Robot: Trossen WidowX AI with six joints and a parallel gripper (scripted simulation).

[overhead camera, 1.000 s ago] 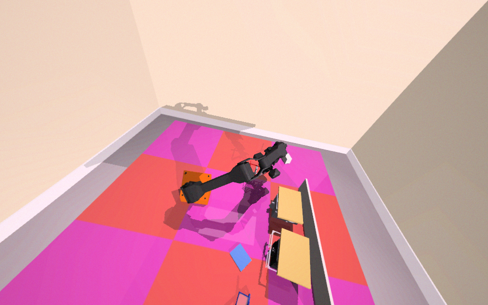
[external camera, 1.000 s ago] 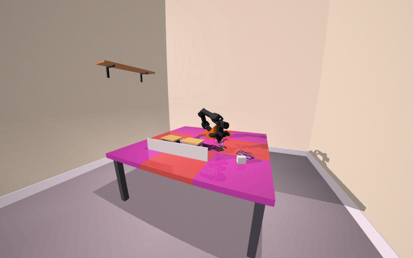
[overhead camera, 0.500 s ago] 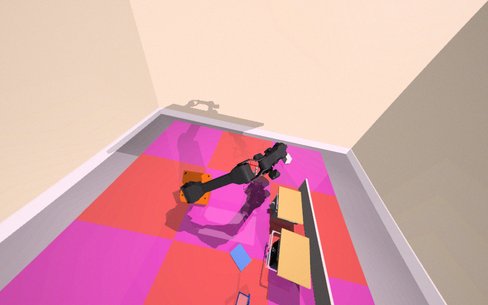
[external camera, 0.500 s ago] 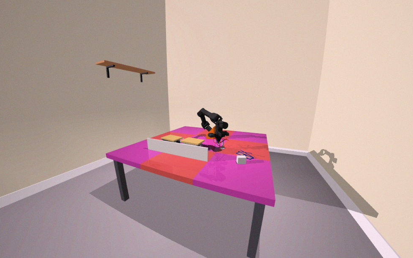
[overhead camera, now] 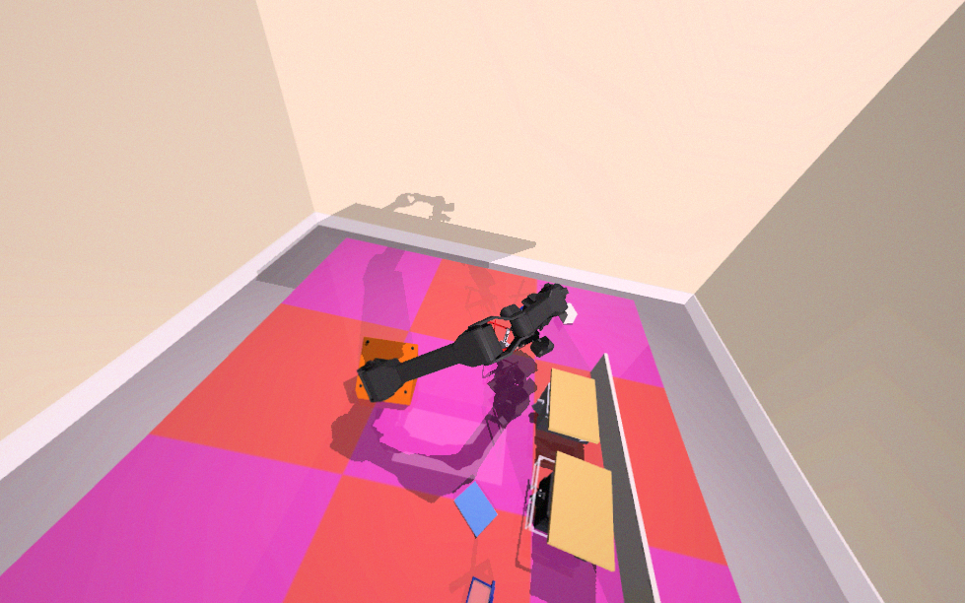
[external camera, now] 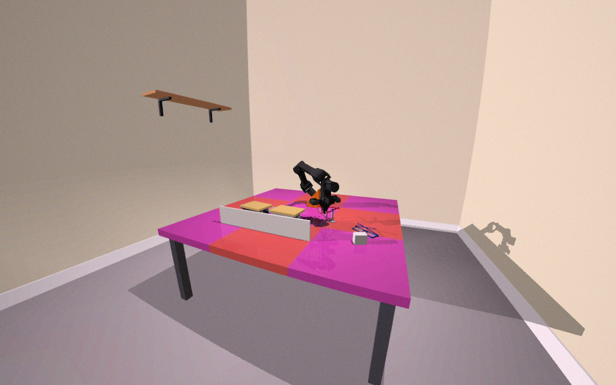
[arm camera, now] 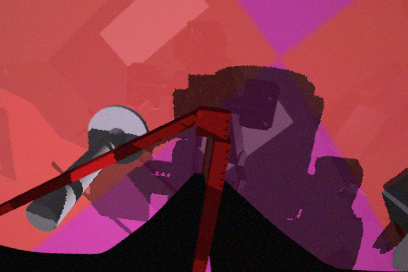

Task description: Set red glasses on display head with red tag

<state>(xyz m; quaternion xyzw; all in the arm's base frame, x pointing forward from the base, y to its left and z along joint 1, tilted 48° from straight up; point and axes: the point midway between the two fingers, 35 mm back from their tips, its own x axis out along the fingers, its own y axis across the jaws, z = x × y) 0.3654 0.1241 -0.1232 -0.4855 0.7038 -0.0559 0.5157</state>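
Now: the stand 40 mm behind my gripper tip, 40 mm to the left of it and 40 mm below it. Round my gripper tip: white wall: 230 mm ahead, 310 mm to the right, 10 mm below; then blue card: 90 mm behind, 420 mm to the right, 60 mm below; then white block: 200 mm ahead, 220 mm to the left, 40 mm below.
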